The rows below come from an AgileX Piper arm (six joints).
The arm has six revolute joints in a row. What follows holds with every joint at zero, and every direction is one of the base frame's. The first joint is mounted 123.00 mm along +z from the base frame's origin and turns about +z. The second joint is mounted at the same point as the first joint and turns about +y. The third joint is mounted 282.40 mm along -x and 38.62 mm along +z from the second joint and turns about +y. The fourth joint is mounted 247.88 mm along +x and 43.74 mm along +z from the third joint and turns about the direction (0.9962, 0, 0.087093). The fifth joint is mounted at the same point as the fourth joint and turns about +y. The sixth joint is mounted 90.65 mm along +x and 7.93 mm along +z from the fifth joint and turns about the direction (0.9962, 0, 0.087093). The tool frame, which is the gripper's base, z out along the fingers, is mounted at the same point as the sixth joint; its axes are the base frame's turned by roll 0.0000, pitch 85.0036 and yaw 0.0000 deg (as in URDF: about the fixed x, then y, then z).
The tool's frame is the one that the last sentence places.
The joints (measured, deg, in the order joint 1, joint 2, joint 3, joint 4, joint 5, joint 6), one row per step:
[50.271, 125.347, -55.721, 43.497, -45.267, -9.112]
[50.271, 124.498, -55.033, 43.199, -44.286, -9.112]
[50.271, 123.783, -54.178, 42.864, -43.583, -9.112]
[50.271, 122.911, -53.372, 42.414, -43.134, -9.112]
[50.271, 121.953, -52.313, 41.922, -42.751, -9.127]
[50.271, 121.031, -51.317, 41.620, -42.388, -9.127]
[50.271, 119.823, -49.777, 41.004, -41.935, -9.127]
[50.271, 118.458, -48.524, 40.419, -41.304, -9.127]
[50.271, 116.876, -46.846, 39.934, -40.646, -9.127]
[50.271, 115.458, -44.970, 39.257, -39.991, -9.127]
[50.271, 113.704, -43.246, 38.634, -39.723, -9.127]
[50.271, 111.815, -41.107, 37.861, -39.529, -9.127]
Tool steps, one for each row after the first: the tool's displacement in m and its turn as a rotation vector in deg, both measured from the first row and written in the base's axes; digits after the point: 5 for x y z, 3 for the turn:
[-0.00233, -0.00123, 0.00218, -0.118, 0.722, 0.558]
[-0.00503, -0.00320, 0.00323, -0.436, 1.364, 1.066]
[-0.00737, -0.00490, 0.00585, -0.592, 1.594, 1.602]
[-0.01039, -0.00745, 0.00822, -0.891, 1.853, 2.160]
[-0.01323, -0.01005, 0.01047, -1.100, 2.144, 2.536]
[-0.01770, -0.01411, 0.01262, -1.614, 2.585, 3.215]
[-0.02150, -0.01718, 0.01641, -1.822, 2.912, 3.919]
[-0.02654, -0.02185, 0.01991, -2.165, 3.435, 4.538]
[-0.03234, -0.02720, 0.02161, -2.841, 4.136, 5.320]
[-0.03734, -0.03212, 0.02620, -3.067, 4.163, 5.950]
[-0.04361, -0.03848, 0.03007, -3.533, 4.262, 6.690]

